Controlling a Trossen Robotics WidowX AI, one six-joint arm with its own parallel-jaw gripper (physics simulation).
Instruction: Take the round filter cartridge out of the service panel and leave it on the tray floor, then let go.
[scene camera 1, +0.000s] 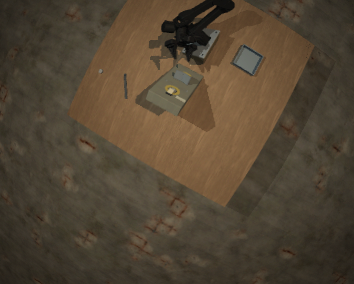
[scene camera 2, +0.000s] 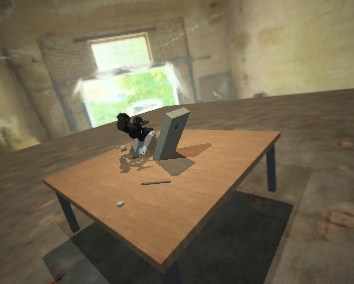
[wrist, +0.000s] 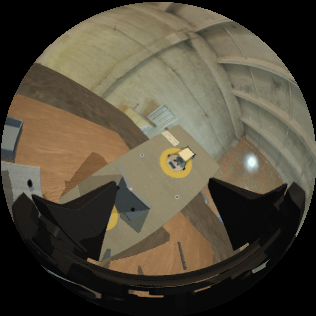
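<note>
The service panel (scene camera 1: 188, 89) (scene camera 2: 172, 132) (wrist: 154, 172) is a grey-green slab leaning on the table. A round grey piece (wrist: 175, 162), apparently the filter cartridge, sits inside a yellow ring on its face, with a cream block (scene camera 1: 171, 91) (wrist: 186, 153) at its edge. A dark grey flap (scene camera 1: 182, 76) (wrist: 132, 200) sticks out of the face, partly hiding another yellow patch. My gripper (scene camera 1: 180, 57) (wrist: 163, 184) is open and empty in front of the panel's face, apart from the round piece. The blue-rimmed tray (scene camera 1: 248, 60) (wrist: 10, 138) lies on the table, to one side.
A light grey block with holes (scene camera 1: 212, 44) (scene camera 2: 143, 146) (wrist: 25, 179) stands under the arm, between panel and tray. A thin dark rod (scene camera 1: 125, 86) (scene camera 2: 155, 183) (wrist: 182, 255) and a small whitish piece (scene camera 1: 100, 71) (scene camera 2: 120, 204) lie on the panel's other side.
</note>
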